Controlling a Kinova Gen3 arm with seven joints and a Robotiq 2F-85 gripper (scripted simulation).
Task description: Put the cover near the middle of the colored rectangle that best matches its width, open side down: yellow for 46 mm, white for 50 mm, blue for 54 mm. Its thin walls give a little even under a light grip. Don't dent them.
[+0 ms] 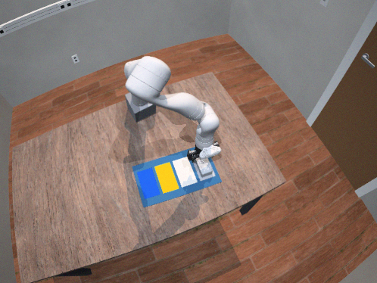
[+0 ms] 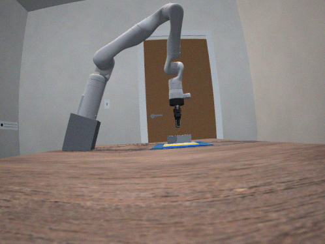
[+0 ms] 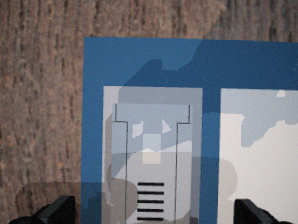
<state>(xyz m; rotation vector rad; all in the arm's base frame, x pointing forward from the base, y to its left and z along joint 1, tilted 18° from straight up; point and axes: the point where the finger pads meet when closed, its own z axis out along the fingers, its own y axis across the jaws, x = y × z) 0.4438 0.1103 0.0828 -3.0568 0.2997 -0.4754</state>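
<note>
Now: the grey cover 70 mm below my hand. The rest, counted from my hand: pale grey rectangle: 90 mm below.
</note>
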